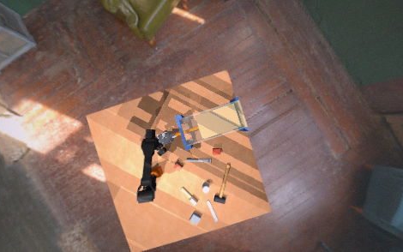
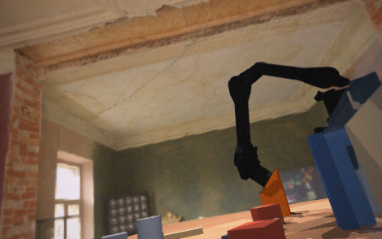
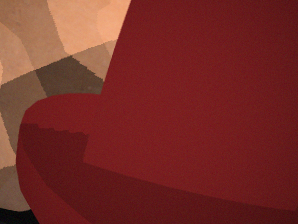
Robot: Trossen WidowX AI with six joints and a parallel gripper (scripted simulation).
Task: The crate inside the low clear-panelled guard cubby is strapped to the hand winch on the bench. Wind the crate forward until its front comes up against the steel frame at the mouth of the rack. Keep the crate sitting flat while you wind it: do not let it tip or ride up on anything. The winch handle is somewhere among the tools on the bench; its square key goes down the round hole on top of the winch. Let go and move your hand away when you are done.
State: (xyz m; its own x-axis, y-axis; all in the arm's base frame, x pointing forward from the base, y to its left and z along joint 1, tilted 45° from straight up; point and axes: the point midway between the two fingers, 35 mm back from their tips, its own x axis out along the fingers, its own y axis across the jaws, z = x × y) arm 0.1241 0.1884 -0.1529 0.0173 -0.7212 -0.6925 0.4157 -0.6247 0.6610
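My gripper tip is 2 cm below the winch handle, 2 cm past it and 1 cm to the left of it. From my gripper tip the other things lie so: grey hand winch: 6 cm below, 3 cm ahead, 1 cm to the left; then red knob: 5 cm behind, 5 cm above, 2 cm to the right; then clear-panelled guard cubby: 45 cm ahead, 4 cm to the left, 3 cm above.
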